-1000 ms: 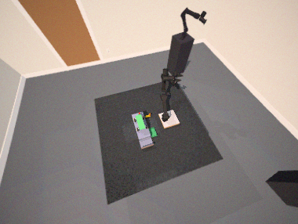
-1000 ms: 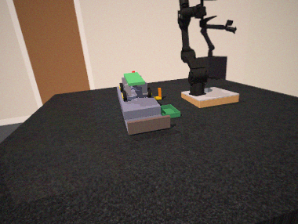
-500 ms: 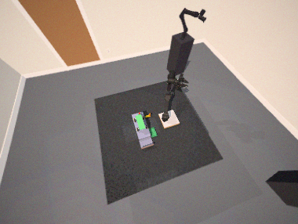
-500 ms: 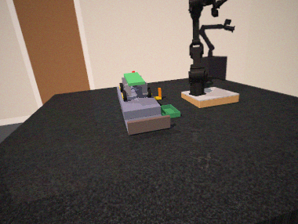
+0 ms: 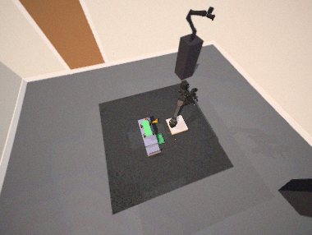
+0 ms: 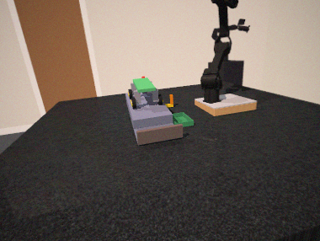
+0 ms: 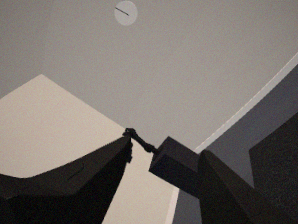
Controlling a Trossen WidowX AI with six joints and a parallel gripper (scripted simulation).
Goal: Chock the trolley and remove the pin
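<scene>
Right now the yellow chock is 51 cm below my gripper tip, 29 cm ahead of it and 24 cm to the right of it. The rest, counted from my gripper tip: grey ramp: 48 cm below, 44 cm ahead, 15 cm to the right; trolley: 44 cm ahead, 42 cm below, 16 cm to the right; red-headed stop pin: 40 cm ahead, 39 cm below, 27 cm to the right.
</scene>
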